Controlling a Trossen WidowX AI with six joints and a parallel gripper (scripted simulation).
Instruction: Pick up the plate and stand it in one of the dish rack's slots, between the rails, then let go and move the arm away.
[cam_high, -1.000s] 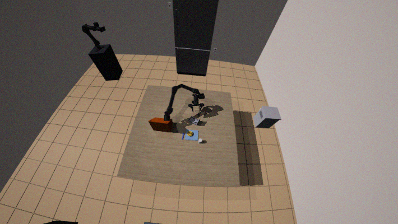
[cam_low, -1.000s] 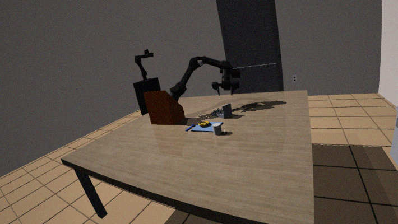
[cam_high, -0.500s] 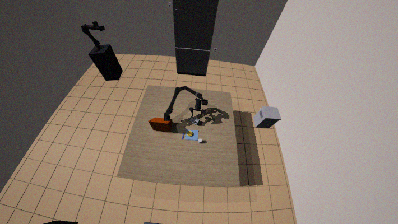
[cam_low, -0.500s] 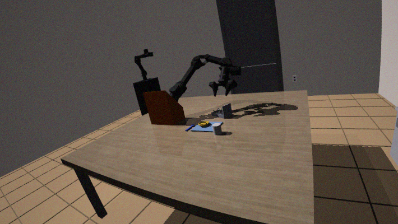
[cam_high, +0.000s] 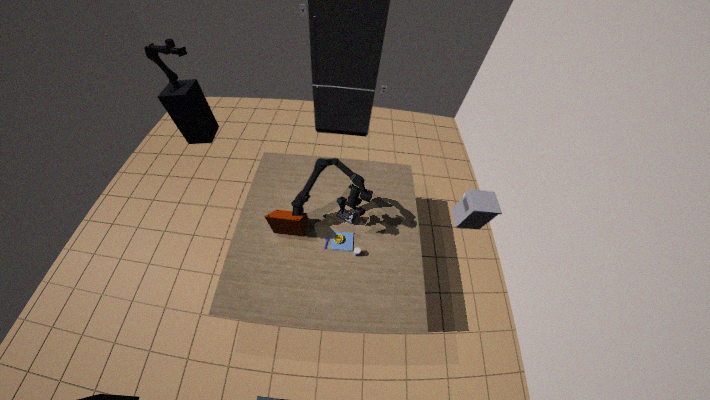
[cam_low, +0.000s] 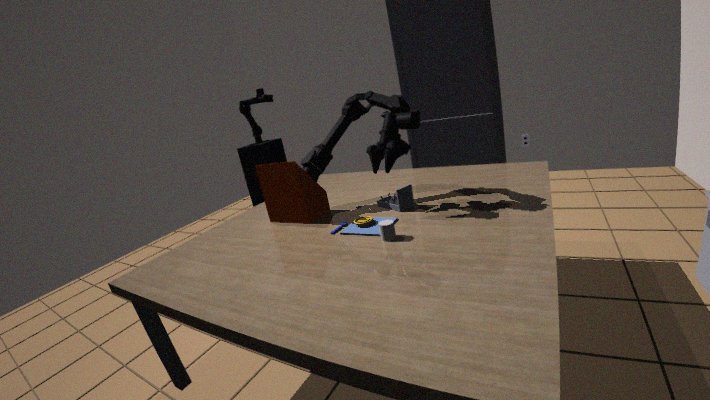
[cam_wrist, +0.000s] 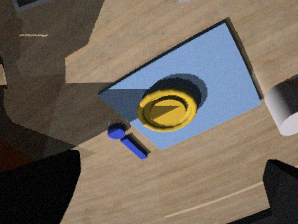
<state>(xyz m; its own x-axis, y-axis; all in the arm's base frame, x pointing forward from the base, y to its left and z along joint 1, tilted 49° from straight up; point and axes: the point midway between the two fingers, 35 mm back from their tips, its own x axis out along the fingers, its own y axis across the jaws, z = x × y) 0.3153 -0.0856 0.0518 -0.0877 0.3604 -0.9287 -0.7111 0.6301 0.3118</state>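
Now: the yellow plate 140 mm below my gripper tip, 90 mm to the right of it and 60 mm behind it. From my gripper tip the other things lie so: white cup 190 mm to the right, 130 mm below, 60 mm ahead; then grey dish rack 130 mm below, 90 mm to the left; then blue mat 150 mm below, 100 mm to the right, 30 mm behind.
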